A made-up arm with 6 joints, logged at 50 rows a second.
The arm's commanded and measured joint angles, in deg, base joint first. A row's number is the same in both.
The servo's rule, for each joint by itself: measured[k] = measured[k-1] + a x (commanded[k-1-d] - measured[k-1]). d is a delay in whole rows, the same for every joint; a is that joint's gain. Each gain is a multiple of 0.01, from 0.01 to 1. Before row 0 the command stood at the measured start. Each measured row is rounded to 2 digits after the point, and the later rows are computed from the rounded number. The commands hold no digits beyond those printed.
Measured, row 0:
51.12 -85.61 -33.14 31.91 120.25 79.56
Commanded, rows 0 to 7:
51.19 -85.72 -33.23 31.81 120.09 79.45
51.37 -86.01 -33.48 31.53 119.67 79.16
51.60 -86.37 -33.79 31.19 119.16 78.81
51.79 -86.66 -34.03 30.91 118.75 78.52
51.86 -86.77 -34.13 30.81 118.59 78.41
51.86 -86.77 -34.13 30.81 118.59 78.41
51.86 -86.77 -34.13 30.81 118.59 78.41
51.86 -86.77 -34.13 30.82 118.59 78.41
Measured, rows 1 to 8:
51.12 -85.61 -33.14 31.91 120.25 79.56
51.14 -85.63 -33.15 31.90 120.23 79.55
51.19 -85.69 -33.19 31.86 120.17 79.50
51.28 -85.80 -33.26 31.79 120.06 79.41
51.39 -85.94 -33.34 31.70 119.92 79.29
51.49 -86.07 -33.43 31.61 119.77 79.18
51.57 -86.18 -33.51 31.53 119.64 79.08
51.63 -86.27 -33.58 31.46 119.52 78.99
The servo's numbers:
d 1
a 0.22 0.16 0.11 0.10 0.11 0.13

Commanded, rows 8 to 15:
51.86 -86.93 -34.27 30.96 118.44 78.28
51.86 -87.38 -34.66 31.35 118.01 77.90
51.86 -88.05 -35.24 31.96 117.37 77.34
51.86 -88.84 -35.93 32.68 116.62 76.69
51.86 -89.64 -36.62 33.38 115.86 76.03
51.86 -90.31 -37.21 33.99 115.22 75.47
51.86 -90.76 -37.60 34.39 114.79 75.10
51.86 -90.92 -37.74 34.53 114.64 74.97
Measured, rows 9 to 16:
51.68 -86.35 -33.64 31.40 119.42 78.91
51.72 -86.44 -33.71 31.36 119.31 78.83
51.75 -86.59 -33.81 31.36 119.17 78.71
51.77 -86.82 -33.97 31.42 118.97 78.53
51.79 -87.14 -34.19 31.55 118.71 78.29
51.81 -87.54 -34.46 31.73 118.40 78.00
51.82 -87.98 -34.76 31.96 118.05 77.67
51.83 -88.42 -35.07 32.20 117.69 77.34

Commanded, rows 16 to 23:
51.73 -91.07 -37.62 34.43 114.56 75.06
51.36 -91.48 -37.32 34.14 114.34 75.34
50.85 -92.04 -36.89 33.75 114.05 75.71
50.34 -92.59 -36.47 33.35 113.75 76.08
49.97 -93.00 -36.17 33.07 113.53 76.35
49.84 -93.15 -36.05 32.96 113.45 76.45
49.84 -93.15 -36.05 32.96 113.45 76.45
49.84 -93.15 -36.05 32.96 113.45 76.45
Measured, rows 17 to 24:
51.84 -88.82 -35.36 32.43 117.35 77.03
51.82 -89.18 -35.61 32.63 117.04 76.77
51.72 -89.55 -35.80 32.78 116.74 76.58
51.53 -89.95 -35.92 32.88 116.44 76.47
51.27 -90.37 -35.98 32.93 116.14 76.42
50.98 -90.79 -36.00 32.94 115.85 76.41
50.73 -91.17 -36.01 32.94 115.59 76.42
50.53 -91.49 -36.01 32.94 115.35 76.42

